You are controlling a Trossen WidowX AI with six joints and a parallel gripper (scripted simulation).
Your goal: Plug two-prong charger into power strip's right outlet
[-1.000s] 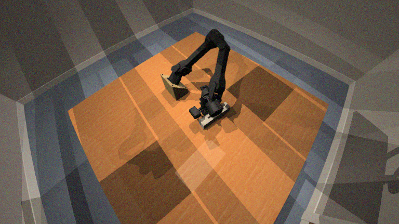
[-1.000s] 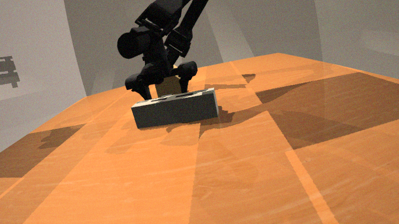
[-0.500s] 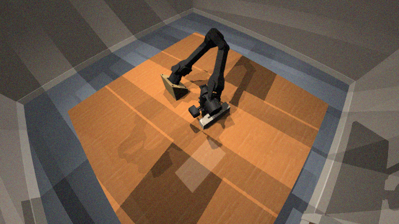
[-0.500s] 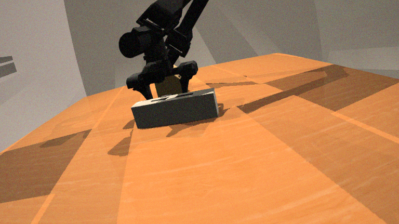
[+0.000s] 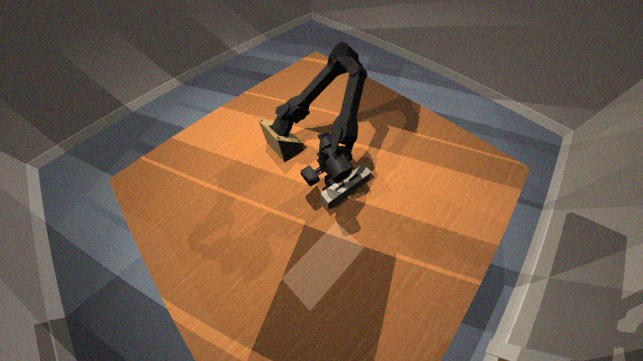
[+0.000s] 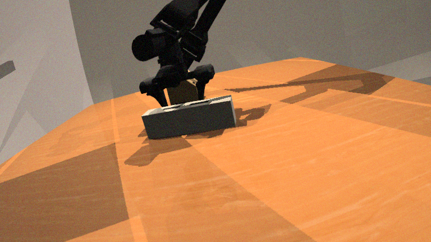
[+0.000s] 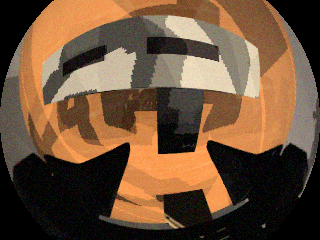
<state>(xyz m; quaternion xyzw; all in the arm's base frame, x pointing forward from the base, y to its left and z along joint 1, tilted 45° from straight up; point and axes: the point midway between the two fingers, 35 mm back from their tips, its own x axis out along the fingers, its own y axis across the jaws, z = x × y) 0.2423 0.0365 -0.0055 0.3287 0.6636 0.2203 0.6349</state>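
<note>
Now: gripper tip 5 cm short of the dark charger, 1 cm to the left of it and 1 cm below it.
</note>
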